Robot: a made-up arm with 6 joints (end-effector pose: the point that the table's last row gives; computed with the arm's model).
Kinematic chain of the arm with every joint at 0, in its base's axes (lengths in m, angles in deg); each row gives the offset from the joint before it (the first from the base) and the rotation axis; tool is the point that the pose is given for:
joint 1: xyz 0 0 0.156 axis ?
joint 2: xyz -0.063 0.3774 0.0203 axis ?
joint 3: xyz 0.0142 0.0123 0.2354 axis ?
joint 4: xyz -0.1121 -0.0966 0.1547 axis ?
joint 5: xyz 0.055 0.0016 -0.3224 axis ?
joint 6: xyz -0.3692 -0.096 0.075 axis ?
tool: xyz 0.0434 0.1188 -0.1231
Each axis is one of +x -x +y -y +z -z.
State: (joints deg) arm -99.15 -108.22 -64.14 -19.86 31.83 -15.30
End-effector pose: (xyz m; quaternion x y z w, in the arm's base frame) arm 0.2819 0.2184 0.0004 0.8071 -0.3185 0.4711 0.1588
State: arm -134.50 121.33 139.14 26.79 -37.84 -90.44
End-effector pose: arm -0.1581 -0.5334 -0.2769 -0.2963 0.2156 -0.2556 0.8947
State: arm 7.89 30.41 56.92 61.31 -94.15 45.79
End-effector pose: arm -0.1756 -0.2444 0.3106 0.5320 0.3670 -0.0616 0.7606
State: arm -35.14 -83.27 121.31 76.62 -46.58 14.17
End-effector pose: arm 0.7117 0.5738 0.6144 -0.3811 0.8744 0.0022 0.3004
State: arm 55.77 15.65 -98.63 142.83 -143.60 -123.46
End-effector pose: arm -0.2516 -0.0992 1.1216 -0.9184 0.1523 0.1875 0.3133
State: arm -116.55 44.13 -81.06 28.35 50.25 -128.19
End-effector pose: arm 0.5755 -0.1353 0.8763 -0.9537 -0.2198 -0.1634 0.1243
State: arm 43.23 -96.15 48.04 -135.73 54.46 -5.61
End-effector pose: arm -0.3548 0.7819 -0.0611 0.0222 -0.7583 0.5814 0.2940
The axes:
joint 1: +z
joint 2: +x
joint 3: +z
joint 4: +y
joint 5: -x
joint 6: -y

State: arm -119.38 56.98 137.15 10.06 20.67 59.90
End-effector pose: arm 0.0190 -0.2881 0.1029 -0.3735 -0.6837 0.2778 0.5621
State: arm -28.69 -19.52 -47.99 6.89 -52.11 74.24
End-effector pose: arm -0.0519 0.6871 0.2758 -0.1634 -0.6580 -0.5851 0.4449
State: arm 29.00 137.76 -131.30 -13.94 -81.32 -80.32
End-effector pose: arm 0.1208 0.1425 0.4623 -0.7569 -0.4767 0.4114 0.1749
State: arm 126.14 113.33 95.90 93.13 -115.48 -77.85
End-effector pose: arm 0.1343 0.2242 -0.4903 0.4288 -0.4249 -0.2902 0.7426
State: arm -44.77 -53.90 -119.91 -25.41 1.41 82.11
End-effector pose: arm 0.4024 0.4296 0.0732 0.9277 0.2475 0.2348 0.1514
